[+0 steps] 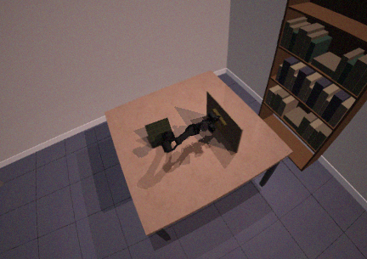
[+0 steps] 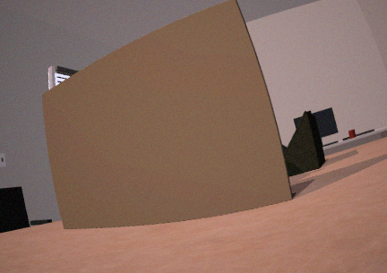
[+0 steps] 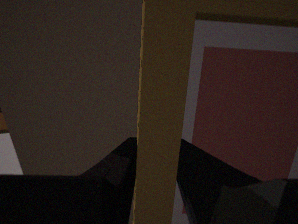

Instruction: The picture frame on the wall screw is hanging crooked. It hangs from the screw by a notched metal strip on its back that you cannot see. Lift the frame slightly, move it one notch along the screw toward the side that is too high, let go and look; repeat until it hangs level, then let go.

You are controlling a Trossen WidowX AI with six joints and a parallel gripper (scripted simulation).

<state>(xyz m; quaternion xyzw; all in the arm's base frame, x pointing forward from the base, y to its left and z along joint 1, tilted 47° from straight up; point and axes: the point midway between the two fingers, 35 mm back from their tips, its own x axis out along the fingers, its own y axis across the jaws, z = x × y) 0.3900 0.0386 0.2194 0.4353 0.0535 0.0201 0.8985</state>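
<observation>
Right now my gripper tip is 1 cm to the right of the picture frame and 5 cm above it. Also, from my gripper tip: wall panel 2 cm ahead, 7 cm below.
</observation>
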